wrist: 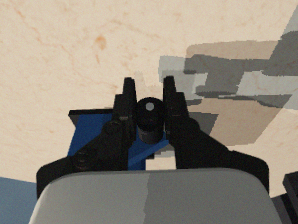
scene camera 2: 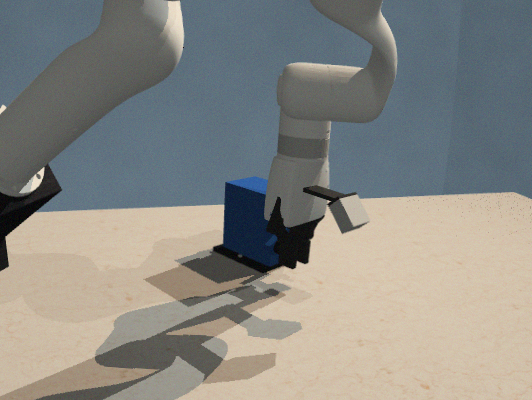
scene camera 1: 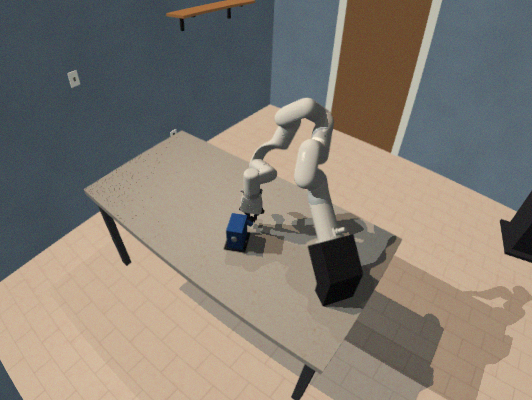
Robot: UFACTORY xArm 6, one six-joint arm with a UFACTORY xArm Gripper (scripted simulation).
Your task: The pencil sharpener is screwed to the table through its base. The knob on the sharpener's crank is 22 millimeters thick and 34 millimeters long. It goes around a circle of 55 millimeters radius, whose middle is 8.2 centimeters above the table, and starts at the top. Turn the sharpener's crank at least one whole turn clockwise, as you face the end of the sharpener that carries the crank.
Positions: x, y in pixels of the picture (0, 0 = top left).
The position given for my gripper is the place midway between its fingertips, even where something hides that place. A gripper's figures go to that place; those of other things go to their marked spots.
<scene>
My gripper (wrist: 149, 90): 0.14 m from the lens. A blue pencil sharpener (wrist: 90, 121) is 0.20 m from the lens.
</scene>
